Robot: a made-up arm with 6 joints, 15 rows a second.
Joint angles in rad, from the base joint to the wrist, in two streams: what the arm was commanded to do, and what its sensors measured. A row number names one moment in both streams.
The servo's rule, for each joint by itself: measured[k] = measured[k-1] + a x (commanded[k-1-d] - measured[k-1]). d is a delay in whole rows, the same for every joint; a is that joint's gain. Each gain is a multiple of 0.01, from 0.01 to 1. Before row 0 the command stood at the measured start. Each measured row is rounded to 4 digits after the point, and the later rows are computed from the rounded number. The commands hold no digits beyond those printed.
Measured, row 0:
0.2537 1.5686 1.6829 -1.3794 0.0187 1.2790
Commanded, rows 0 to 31:
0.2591 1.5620 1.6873 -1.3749 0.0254 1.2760
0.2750 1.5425 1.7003 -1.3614 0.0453 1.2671
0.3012 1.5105 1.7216 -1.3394 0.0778 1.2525
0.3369 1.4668 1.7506 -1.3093 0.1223 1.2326
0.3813 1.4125 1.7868 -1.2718 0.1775 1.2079
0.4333 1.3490 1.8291 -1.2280 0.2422 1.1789
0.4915 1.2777 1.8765 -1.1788 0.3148 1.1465
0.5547 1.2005 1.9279 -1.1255 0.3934 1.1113
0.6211 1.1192 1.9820 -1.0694 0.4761 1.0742
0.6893 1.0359 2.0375 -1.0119 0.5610 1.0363
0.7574 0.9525 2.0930 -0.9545 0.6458 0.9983
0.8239 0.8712 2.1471 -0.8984 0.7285 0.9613
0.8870 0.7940 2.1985 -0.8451 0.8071 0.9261
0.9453 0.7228 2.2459 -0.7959 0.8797 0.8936
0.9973 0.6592 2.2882 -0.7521 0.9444 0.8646
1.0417 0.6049 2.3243 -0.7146 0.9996 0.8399
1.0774 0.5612 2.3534 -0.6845 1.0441 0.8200
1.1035 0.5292 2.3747 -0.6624 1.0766 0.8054
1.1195 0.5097 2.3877 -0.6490 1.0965 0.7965
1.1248 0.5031 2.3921 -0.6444 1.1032 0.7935
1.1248 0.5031 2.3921 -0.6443 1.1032 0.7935
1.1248 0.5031 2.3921 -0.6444 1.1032 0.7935
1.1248 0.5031 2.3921 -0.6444 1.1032 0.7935
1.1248 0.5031 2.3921 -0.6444 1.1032 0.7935
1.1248 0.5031 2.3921 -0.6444 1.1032 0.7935
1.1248 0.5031 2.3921 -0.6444 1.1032 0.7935
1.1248 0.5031 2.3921 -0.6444 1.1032 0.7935
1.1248 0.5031 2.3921 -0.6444 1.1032 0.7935
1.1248 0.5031 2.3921 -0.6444 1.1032 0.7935
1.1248 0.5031 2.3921 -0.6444 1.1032 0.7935
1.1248 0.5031 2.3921 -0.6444 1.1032 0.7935
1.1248 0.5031 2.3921 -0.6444 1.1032 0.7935
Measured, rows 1 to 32:
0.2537 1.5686 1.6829 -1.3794 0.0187 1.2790
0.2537 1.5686 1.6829 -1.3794 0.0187 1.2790
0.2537 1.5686 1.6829 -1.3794 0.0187 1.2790
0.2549 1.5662 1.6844 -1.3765 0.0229 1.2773
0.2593 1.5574 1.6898 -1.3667 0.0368 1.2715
0.2685 1.5400 1.7006 -1.3490 0.0622 1.2607
0.2835 1.5129 1.7176 -1.3232 0.0995 1.2447
0.3050 1.4758 1.7411 -1.2898 0.1479 1.2237
0.3332 1.4289 1.7710 -1.2496 0.2064 1.1982
0.3680 1.3730 1.8069 -1.2036 0.2736 1.1687
0.4091 1.3092 1.8480 -1.1528 0.3479 1.1360
0.4557 1.2389 1.8936 -1.0986 0.4274 1.1008
0.5071 1.1638 1.9425 -1.0422 0.5102 1.0640
0.5622 1.0856 1.9937 -0.9852 0.5943 1.0266
0.6198 1.0063 2.0459 -0.9288 0.6775 0.9894
0.6786 0.9277 2.0978 -0.8744 0.7579 0.9533
0.7373 0.8519 2.1482 -0.8234 0.8334 0.9193
0.7945 0.7806 2.1958 -0.7771 0.9022 0.8881
0.8489 0.7156 2.2395 -0.7365 0.9626 0.8606
0.8992 0.6585 2.2782 -0.7027 1.0131 0.8375
0.9441 0.6107 2.3110 -0.6765 1.0525 0.8192
0.9827 0.5733 2.3371 -0.6586 1.0798 0.8063
1.0140 0.5473 2.3558 -0.6494 1.0943 0.7990
1.0384 0.5309 2.3681 -0.6461 1.0998 0.7959
1.0574 0.5206 2.3763 -0.6450 1.1019 0.7945
1.0722 0.5141 2.3817 -0.6446 1.1027 0.7939
1.0838 0.5100 2.3852 -0.6445 1.1030 0.7937
1.0928 0.5074 2.3875 -0.6444 1.1031 0.7936
1.0998 0.5058 2.3891 -0.6444 1.1032 0.7935
1.1053 0.5048 2.3901 -0.6444 1.1032 0.7935
1.1096 0.5042 2.3908 -0.6444 1.1032 0.7935
1.1129 0.5038 2.3912 -0.6444 1.1032 0.7935
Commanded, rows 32 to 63:
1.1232 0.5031 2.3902 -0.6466 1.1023 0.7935
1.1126 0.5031 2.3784 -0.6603 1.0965 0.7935
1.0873 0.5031 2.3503 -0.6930 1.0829 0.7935
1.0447 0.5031 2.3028 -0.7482 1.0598 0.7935
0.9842 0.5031 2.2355 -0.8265 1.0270 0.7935
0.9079 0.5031 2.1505 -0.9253 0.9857 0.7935
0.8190 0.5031 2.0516 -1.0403 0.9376 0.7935
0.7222 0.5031 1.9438 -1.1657 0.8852 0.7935
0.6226 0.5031 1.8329 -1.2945 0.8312 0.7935
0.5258 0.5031 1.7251 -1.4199 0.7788 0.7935
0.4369 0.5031 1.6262 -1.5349 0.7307 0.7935
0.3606 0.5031 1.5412 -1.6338 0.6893 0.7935
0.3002 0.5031 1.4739 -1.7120 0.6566 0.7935
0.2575 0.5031 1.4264 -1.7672 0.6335 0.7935
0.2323 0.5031 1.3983 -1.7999 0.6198 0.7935
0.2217 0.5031 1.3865 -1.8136 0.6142 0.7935
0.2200 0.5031 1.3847 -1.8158 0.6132 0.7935
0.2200 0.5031 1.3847 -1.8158 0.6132 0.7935
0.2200 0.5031 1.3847 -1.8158 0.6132 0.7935
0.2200 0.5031 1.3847 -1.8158 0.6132 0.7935
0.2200 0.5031 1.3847 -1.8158 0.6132 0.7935
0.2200 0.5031 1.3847 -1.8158 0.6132 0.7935
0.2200 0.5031 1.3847 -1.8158 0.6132 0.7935
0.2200 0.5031 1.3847 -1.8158 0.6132 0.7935
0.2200 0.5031 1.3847 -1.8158 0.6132 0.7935
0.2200 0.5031 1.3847 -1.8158 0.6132 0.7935
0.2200 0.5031 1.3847 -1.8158 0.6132 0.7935
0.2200 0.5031 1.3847 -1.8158 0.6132 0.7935
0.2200 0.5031 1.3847 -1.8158 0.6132 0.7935
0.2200 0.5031 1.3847 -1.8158 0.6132 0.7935
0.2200 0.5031 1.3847 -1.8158 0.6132 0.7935
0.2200 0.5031 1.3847 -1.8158 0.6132 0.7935
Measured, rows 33 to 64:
1.1155 0.5035 2.3915 -0.6444 1.1032 0.7935
1.1175 0.5034 2.3917 -0.6444 1.1032 0.7935
1.1191 0.5033 2.3918 -0.6444 1.1032 0.7935
1.1200 0.5032 2.3913 -0.6458 1.1026 0.7935
1.1184 0.5032 2.3869 -0.6552 1.0988 0.7935
1.1116 0.5032 2.3745 -0.6798 1.0889 0.7935
1.0969 0.5032 2.3501 -0.7243 1.0709 0.7935
1.0721 0.5032 2.3111 -0.7907 1.0437 0.7935
1.0360 0.5032 2.2565 -0.8782 1.0077 0.7935
0.9883 0.5032 2.1868 -0.9836 0.9642 0.7935
0.9298 0.5032 2.1042 -1.1020 0.9152 0.7935
0.8622 0.5032 2.0120 -1.2271 0.8631 0.7935
0.7882 0.5032 1.9145 -1.3524 0.8108 0.7935
0.7109 0.5032 1.8165 -1.4710 0.7611 0.7935
0.6338 0.5032 1.7229 -1.5768 0.7166 0.7935
0.5604 0.5032 1.6382 -1.6647 0.6794 0.7935
0.4938 0.5032 1.5662 -1.7313 0.6509 0.7935
0.4363 0.5032 1.5091 -1.7759 0.6316 0.7935
0.3891 0.5032 1.4674 -1.8004 0.6208 0.7935
0.3519 0.5032 1.4393 -1.8104 0.6161 0.7935
0.3229 0.5032 1.4207 -1.8139 0.6143 0.7935
0.3003 0.5032 1.4085 -1.8151 0.6136 0.7935
0.2826 0.5032 1.4004 -1.8156 0.6134 0.7935
0.2688 0.5032 1.3951 -1.8157 0.6133 0.7935
0.2581 0.5032 1.3916 -1.8158 0.6132 0.7935
0.2497 0.5032 1.3893 -1.8158 0.6132 0.7935
0.2432 0.5032 1.3877 -1.8158 0.6132 0.7935
0.2381 0.5032 1.3867 -1.8158 0.6132 0.7935
0.2341 0.5032 1.3860 -1.8158 0.6132 0.7935
0.2310 0.5032 1.3856 -1.8158 0.6132 0.7935
0.2286 0.5032 1.3853 -1.8158 0.6132 0.7935
0.2267 0.5032 1.3851 -1.8158 0.6132 0.7935

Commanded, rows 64 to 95:
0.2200 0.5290 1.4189 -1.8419 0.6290 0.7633
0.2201 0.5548 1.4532 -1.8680 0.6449 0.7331
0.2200 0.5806 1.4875 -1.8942 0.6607 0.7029
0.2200 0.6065 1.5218 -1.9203 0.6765 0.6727
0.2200 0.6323 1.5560 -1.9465 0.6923 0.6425
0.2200 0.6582 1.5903 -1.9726 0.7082 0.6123
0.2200 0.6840 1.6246 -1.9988 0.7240 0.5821
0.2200 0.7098 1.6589 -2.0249 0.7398 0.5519
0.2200 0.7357 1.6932 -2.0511 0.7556 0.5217
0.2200 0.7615 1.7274 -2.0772 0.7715 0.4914
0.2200 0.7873 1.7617 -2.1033 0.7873 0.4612
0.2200 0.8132 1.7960 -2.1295 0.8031 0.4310
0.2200 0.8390 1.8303 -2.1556 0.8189 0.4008
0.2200 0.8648 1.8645 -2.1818 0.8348 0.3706
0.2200 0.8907 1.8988 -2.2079 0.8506 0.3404
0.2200 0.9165 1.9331 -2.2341 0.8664 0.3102
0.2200 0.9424 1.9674 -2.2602 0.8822 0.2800
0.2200 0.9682 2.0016 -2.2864 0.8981 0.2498
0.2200 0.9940 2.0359 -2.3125 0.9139 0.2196
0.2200 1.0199 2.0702 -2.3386 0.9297 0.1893
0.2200 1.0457 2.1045 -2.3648 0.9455 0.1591
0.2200 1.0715 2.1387 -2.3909 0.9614 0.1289
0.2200 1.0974 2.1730 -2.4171 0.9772 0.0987
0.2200 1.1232 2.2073 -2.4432 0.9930 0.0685
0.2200 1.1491 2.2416 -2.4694 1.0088 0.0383
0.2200 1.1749 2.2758 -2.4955 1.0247 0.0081
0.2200 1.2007 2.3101 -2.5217 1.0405 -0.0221
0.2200 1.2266 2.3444 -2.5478 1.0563 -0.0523
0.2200 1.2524 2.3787 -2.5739 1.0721 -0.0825
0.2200 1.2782 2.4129 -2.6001 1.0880 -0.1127
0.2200 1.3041 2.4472 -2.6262 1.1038 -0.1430
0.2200 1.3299 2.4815 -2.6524 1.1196 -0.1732
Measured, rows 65 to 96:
0.2252 0.5032 1.3850 -1.8158 0.6132 0.7935
0.2241 0.5032 1.3849 -1.8158 0.6132 0.7935
0.2232 0.5032 1.3848 -1.8158 0.6132 0.7935
0.2225 0.5127 1.3964 -1.8328 0.6230 0.7763
0.2220 0.5283 1.4157 -1.8557 0.6366 0.7517
0.2216 0.5477 1.4401 -1.8807 0.6515 0.7239
0.2212 0.5695 1.4679 -1.9064 0.6670 0.6947
0.2209 0.5927 1.4979 -1.9325 0.6827 0.6649
0.2207 0.6169 1.5293 -1.9586 0.6985 0.6349
0.2205 0.6417 1.5617 -1.9847 0.7143 0.6048
0.2204 0.6669 1.5947 -2.0108 0.7301 0.5746
0.2203 0.6924 1.6282 -2.0370 0.7459 0.5444
0.2202 0.7180 1.6619 -2.0631 0.7618 0.5142
0.2202 0.7436 1.6958 -2.0892 0.7776 0.4840
0.2202 0.7694 1.7299 -2.1154 0.7934 0.4538
0.2202 0.7952 1.7640 -2.1415 0.8092 0.4236
0.2202 0.8210 1.7982 -2.1677 0.8251 0.3934
0.2202 0.8468 1.8324 -2.1938 0.8409 0.3632
0.2202 0.8726 1.8666 -2.2200 0.8567 0.3330
0.2202 0.8984 1.9009 -2.2461 0.8725 0.3028
0.2202 0.9242 1.9351 -2.2723 0.8884 0.2726
0.2202 0.9500 1.9694 -2.2984 0.9042 0.2424
0.2202 0.9759 2.0037 -2.3245 0.9200 0.2121
0.2202 1.0017 2.0380 -2.3507 0.9358 0.1819
0.2202 1.0275 2.0722 -2.3768 0.9517 0.1517
0.2202 1.0534 2.1065 -2.4030 0.9675 0.1215
0.2202 1.0792 2.1408 -2.4291 0.9833 0.0913
0.2202 1.1051 2.1751 -2.4553 0.9991 0.0611
0.2202 1.1309 2.2093 -2.4814 1.0150 0.0309
0.2202 1.1567 2.2436 -2.5076 1.0308 0.0007
0.2202 1.1826 2.2779 -2.5337 1.0466 -0.0295
0.2202 1.2084 2.3122 -2.5598 1.0624 -0.0597

